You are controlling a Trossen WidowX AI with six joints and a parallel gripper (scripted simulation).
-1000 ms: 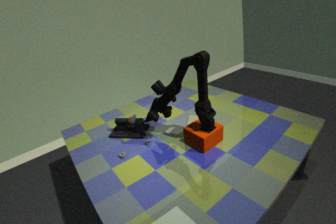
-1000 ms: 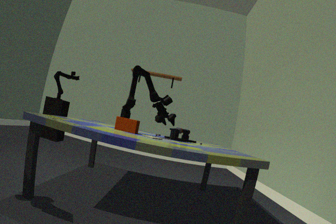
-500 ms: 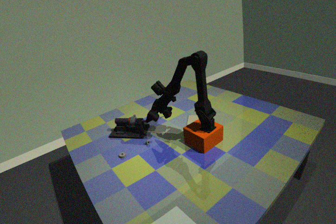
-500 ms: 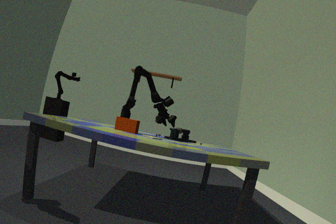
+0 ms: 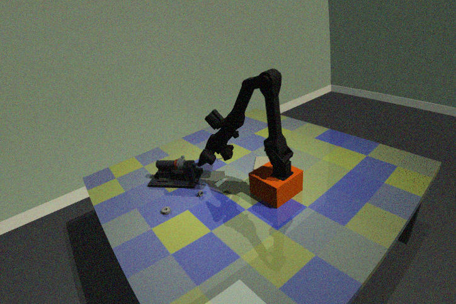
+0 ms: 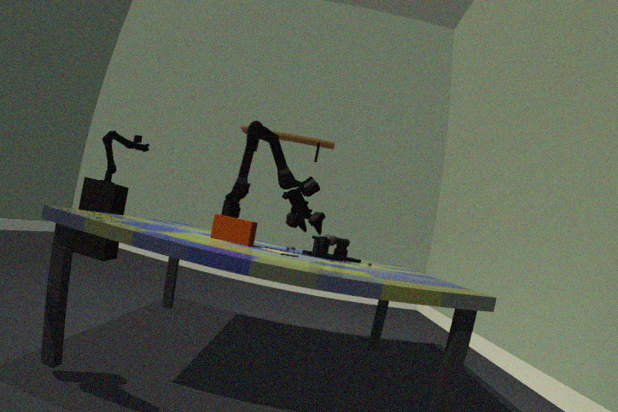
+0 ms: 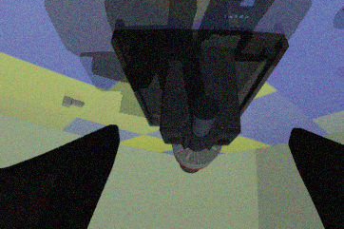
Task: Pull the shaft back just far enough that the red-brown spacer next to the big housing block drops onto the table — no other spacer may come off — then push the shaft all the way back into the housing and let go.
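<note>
Right now the shaft is 6 cm ahead of my gripper tip, 5 cm to the left of it and 2 cm below it. Round my gripper tip: grey ring: 7 cm behind, 25 cm to the left, 9 cm below; then red-brown spacer: 9 cm ahead, 7 cm to the left, 2 cm below; then thin pin: 8 cm ahead, 16 cm to the right, 10 cm below.
</note>
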